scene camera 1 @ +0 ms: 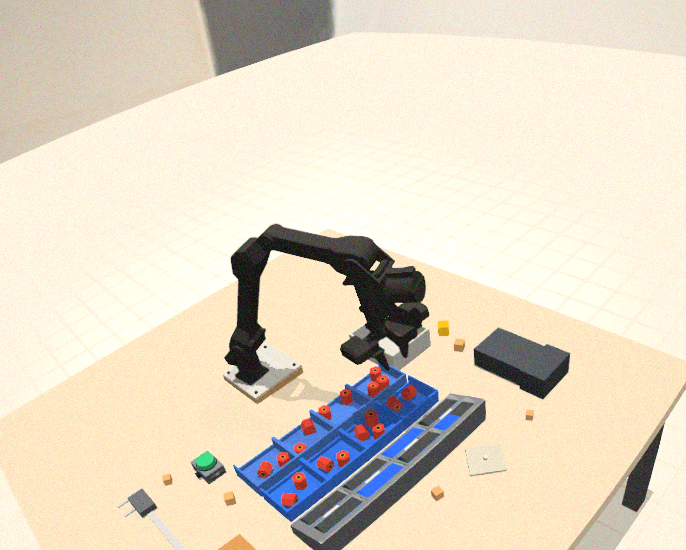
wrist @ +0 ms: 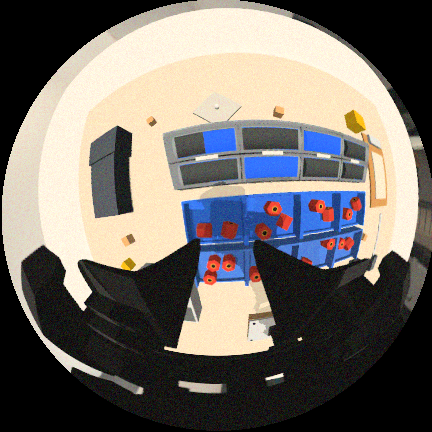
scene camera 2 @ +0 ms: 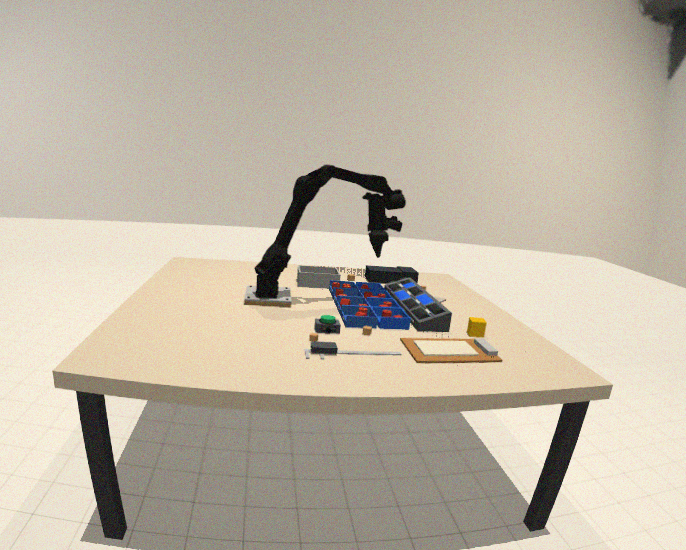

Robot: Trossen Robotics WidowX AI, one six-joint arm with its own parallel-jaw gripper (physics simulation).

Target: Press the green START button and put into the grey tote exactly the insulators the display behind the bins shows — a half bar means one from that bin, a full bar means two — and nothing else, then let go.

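Frame: origin at the arm's base, x back, y right, z up, level; metres.
Seen in the pictures: gripper, fingertip midpoint: (scene camera 1: 396, 363) (wrist: 226, 244) (scene camera 2: 377, 255); arm's base, link origin: (scene camera 1: 252, 373) (scene camera 2: 266, 295).
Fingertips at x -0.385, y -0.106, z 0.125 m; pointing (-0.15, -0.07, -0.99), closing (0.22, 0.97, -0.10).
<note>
Offsets run from my fingertips to a thing's top centre. "*": to the spot under its first point.
My gripper (scene camera 1: 396, 360) (scene camera 2: 377, 256) (wrist: 226, 244) is open and empty, high above the bins' end nearest the tote. The blue bins (scene camera 1: 340, 413) (scene camera 2: 360, 321) (wrist: 215, 206) form two rows of four and hold red insulators. The display-side end bin holds two insulators; its neighbour holds three. The display (scene camera 1: 478, 411) (scene camera 2: 438, 321) (wrist: 169, 145) shows, in the wrist view's upper row, a half bar first and a full bar third; in its lower row, a full bar second. The grey tote {dx +0.171, dy -0.170, dz -0.094 m} (scene camera 1: 420, 342) (scene camera 2: 317, 278) is partly behind the gripper; its inside is hidden. The green START button {dx +0.236, dy +0.369, dz -0.107 m} (scene camera 1: 206, 460) (scene camera 2: 327, 319) stands beside the bins.
A dark box {dx -0.147, dy -0.258, dz -0.092 m} (scene camera 1: 509, 358) (scene camera 2: 383, 275) (wrist: 105, 175) stands beyond the bins' tote end. A yellow cube {dx +0.094, dy -0.288, dz -0.121 m} (scene camera 1: 443, 328) is near the tote. A caliper {dx +0.203, dy +0.548, dz -0.128 m} (scene camera 1: 142, 502) (scene camera 2: 324, 347), a clipboard {* dx +0.057, dy +0.528, dz -0.144 m} (scene camera 2: 409, 350), a flat plate {dx -0.225, dy +0.019, dz -0.142 m} (scene camera 1: 475, 461) (wrist: 205, 108) and small orange cubes lie around.
</note>
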